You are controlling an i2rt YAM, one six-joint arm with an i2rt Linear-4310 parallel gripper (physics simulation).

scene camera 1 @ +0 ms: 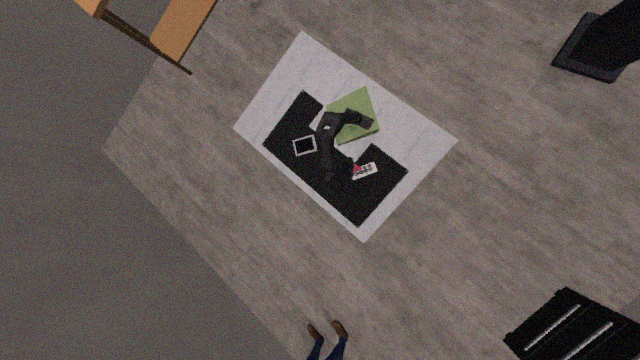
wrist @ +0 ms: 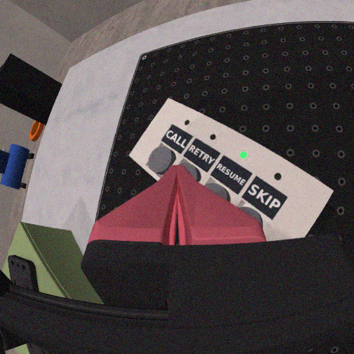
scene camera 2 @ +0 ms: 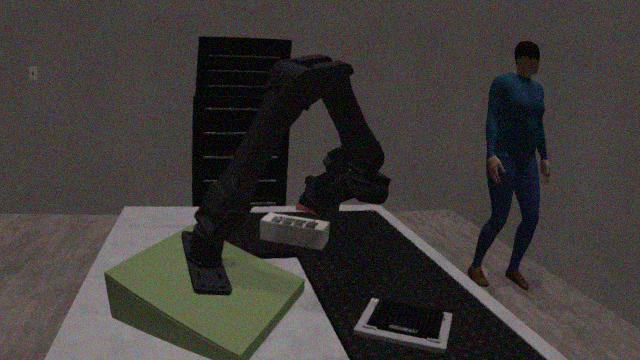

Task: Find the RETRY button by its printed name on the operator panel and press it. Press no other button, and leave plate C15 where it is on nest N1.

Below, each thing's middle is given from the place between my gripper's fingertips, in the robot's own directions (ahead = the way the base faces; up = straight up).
Labels:
I see the white operator panel (wrist: 288,199) 70 mm below my hand and 20 mm to the left of it. Also, from my hand: dark plate C15 (scene camera 2: 412,320): 430 mm to the right, 80 mm below, 40 mm ahead.

